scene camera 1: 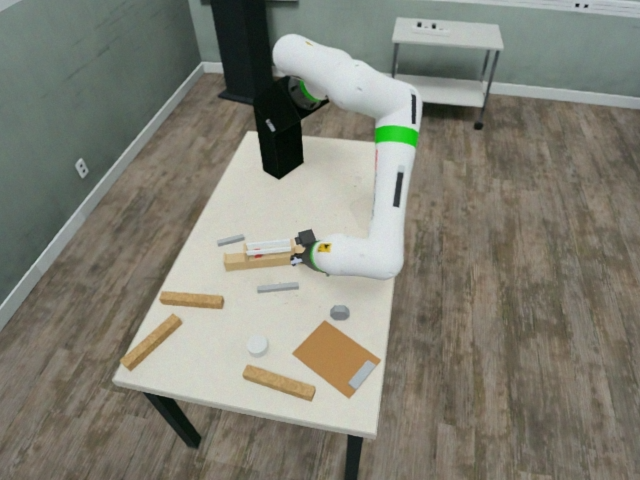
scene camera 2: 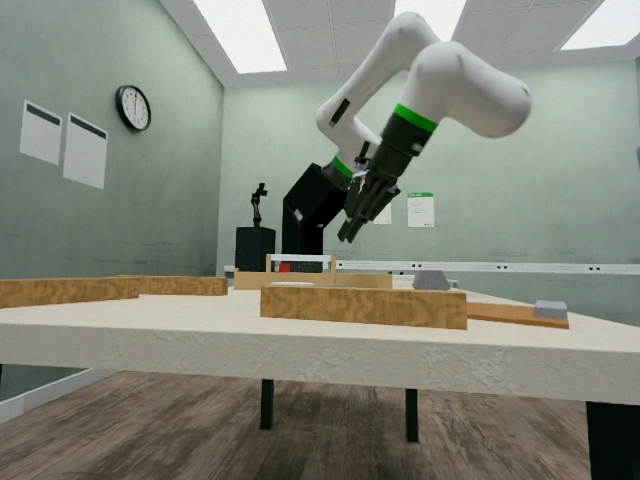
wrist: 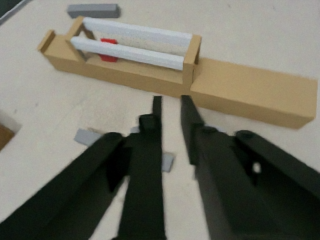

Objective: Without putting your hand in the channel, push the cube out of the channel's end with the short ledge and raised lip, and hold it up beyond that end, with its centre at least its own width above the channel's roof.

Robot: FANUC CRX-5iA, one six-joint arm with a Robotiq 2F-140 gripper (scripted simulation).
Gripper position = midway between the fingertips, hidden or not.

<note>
In view: the gripper [scene camera 2: 343, 239], a brown board [scene camera 1: 342, 362] and a roof [wrist: 167, 46].
The brown board shows as well in scene camera 2 [scene camera 2: 550, 314]. The gripper is seen too in the wrist view [wrist: 171, 110]. The wrist view does not show the brown board: it is out of frame.
</note>
